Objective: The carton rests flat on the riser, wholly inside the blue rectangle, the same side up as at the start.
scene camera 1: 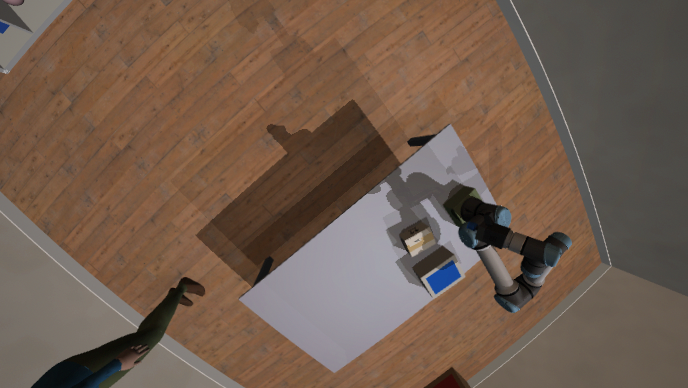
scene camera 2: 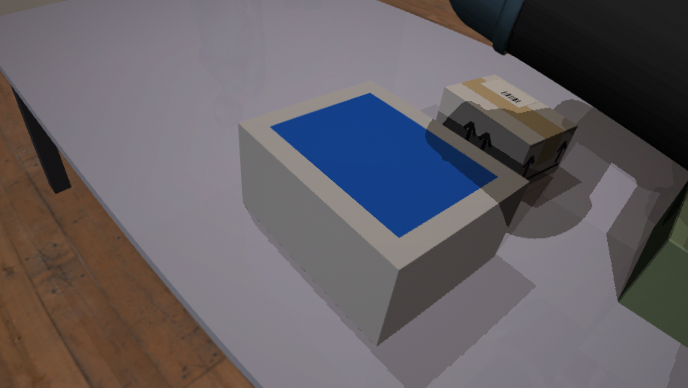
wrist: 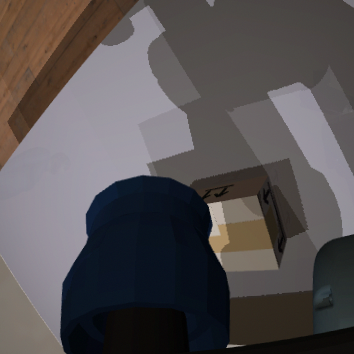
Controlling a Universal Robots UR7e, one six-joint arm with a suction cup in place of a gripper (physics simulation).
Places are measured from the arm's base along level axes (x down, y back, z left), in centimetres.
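Pixels of known places: hand at its tool point: (scene camera 1: 468,224) (wrist: 148,229); arm's base at its link origin: (scene camera 1: 471,209).
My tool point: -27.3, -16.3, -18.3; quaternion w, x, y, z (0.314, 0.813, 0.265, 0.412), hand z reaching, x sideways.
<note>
For each thing: its top centre in the pictures, then the offset to it from my tool point, as dx, dy, dz. Level surfaces: height alone.
- carton at its top centre: (scene camera 2: 510,105) (wrist: 215,239) (scene camera 1: 420,242) +28.6, -18.5, +10.8
- grey riser at its top centre: (scene camera 2: 381,150) (scene camera 1: 444,277) +25.4, -22.9, +39.2
- blue rectangle at its top centre: (scene camera 2: 381,150) (scene camera 1: 444,277) +25.4, -22.9, +39.2
- table at its surface level: dx +37.4
The carton (scene camera 1: 419,243) (scene camera 2: 500,117) (wrist: 247,237) stands flat on the table beside the riser, tape and label on top, arrows on its sides pointing up. The grey riser (scene camera 1: 425,275) (scene camera 2: 315,240) bears the blue rectangle (scene camera 1: 443,278) (scene camera 2: 370,155) on its top. No carton stands on the riser. My gripper (scene camera 1: 471,226) (wrist: 149,184), a dark blue suction cup, is open with nothing on it. It hangs above the table, apart from the carton. In the wrist view it covers part of the carton. The cup does not show in the second scene view.
A green box (scene camera 1: 459,202) (scene camera 2: 657,305) stands on the table (scene camera 1: 320,300) (scene camera 2: 125,100), partly under the arm (scene camera 1: 492,265) (scene camera 2: 600,65) in the first scene view. A person (scene camera 1: 155,325) is near the table's far left end. A red box (scene camera 1: 447,381) shows at the bottom edge.
</note>
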